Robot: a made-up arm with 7 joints. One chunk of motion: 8 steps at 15 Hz.
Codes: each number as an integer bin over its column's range. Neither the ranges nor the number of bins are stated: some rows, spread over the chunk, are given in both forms.
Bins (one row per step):
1: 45 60 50 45 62 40
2: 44 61 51 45 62 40
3: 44 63 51 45 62 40
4: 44 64 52 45 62 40
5: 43 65 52 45 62 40
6: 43 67 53 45 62 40
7: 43 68 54 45 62 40
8: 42 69 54 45 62 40
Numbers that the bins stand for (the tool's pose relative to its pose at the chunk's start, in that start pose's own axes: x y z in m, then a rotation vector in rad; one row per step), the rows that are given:
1: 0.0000 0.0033 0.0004 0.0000 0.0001 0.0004
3: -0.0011 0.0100 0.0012 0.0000 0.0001 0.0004
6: -0.0022 0.0189 0.0028 0.0000 0.0001 0.0004
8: -0.0033 0.0233 0.0036 0.0000 0.0001 0.0004
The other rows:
2: -0.0011 0.0056 0.0012 0.0000 0.0001 0.0004
4: -0.0011 0.0122 0.0020 0.0000 0.0001 0.0004
5: -0.0022 0.0144 0.0020 0.0000 0.0001 0.0004
7: -0.0022 0.0211 0.0036 0.0000 0.0001 0.0004

